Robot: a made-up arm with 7 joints. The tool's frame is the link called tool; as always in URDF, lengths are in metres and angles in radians.
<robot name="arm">
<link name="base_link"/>
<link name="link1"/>
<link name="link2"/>
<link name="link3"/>
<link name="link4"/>
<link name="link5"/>
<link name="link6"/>
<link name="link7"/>
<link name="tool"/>
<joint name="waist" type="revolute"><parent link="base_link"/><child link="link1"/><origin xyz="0 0 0" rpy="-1.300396 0.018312 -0.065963"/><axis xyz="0 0 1"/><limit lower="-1.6" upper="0.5"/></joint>
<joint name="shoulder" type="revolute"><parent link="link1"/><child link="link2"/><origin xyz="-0.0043 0.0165 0.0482" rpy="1.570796 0 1.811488"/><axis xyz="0 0 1"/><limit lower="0" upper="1.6"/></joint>
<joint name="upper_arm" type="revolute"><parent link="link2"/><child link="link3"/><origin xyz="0.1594 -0.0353 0.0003" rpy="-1.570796 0 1.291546"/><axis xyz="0 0 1"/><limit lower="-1.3" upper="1.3"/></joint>
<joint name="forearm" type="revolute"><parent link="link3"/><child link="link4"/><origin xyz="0 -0.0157 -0.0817" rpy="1.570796 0 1.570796"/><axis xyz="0 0 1"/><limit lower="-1.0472" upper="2.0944"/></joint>
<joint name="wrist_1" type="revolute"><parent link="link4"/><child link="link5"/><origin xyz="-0.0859 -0.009 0.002" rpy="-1.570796 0 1.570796"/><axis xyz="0 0 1"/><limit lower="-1.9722" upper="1.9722"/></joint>
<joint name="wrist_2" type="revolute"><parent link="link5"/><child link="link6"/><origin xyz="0.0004 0 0.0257" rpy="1.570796 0 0"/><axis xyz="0 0 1"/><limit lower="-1.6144" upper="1.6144"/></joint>
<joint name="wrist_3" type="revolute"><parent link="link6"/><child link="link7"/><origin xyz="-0.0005 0.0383 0" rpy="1.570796 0 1.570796"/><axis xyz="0 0 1"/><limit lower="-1.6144" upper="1.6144"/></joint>
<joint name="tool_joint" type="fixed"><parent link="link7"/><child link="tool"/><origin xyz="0 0 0"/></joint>
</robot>
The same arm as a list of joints. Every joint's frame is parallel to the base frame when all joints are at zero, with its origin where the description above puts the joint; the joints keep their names.
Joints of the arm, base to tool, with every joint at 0 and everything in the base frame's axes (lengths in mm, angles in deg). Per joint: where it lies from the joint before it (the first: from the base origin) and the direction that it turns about. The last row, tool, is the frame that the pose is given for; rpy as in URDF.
waist: axis 0.068403 0.961235 0.26711 xyz 0 0 0
shoulder: axis 0.968889 -0.0002 -0.247497 xyz -1 51 -2.9
upper_arm: axis 0.247497 -0.0001 0.968889 xyz -40 10 -158
forearm: axis 0.0002 1 0 xyz -5 0 -83
wrist_1: axis 0.968889 -0.0002 -0.247497 xyz 81 2 -30
wrist_2: axis 0.0002 1 0 xyz 25 0 -6
wrist_3: axis 0.247497 -0.0001 0.968889 xyz 37 0 -10
tool: xyz 0 0 0 rpy 0 14.33 -0.01
Joint limits (deg, base to tool): -91.67..28.65 0..91.67 -74.48..74.48 -60..120 -113..113 -92.5..92.5 -92.5..92.5

